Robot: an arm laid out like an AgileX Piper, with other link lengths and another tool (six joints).
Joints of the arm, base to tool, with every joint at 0 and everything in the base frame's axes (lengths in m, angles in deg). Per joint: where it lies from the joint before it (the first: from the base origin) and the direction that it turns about. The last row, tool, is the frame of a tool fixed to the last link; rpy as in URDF.
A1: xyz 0 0 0.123 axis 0 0 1
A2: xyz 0 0 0 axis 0 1 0
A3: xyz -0.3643 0 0.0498 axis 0 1 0
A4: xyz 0.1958 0 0.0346 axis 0.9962 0 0.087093
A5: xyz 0 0 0 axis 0 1 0
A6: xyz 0.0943 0 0.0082 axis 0.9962 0 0.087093
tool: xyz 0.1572 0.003 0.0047 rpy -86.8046 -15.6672 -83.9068
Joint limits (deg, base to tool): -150..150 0..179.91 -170..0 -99.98..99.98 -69.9..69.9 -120..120
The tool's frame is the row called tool.
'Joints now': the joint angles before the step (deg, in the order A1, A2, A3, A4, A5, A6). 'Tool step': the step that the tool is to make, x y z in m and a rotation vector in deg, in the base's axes. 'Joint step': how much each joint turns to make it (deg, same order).
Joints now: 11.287, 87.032, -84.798, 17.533, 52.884, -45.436
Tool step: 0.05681, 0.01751, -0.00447, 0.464, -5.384, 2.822
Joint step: 0.000, 6.876, -3.208, 4.412, -7.563, -7.563
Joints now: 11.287, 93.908, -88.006, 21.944, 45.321, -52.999
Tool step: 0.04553, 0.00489, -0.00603, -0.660, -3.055, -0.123
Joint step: -0.001, 5.901, -4.811, 0.174, -3.726, -1.950
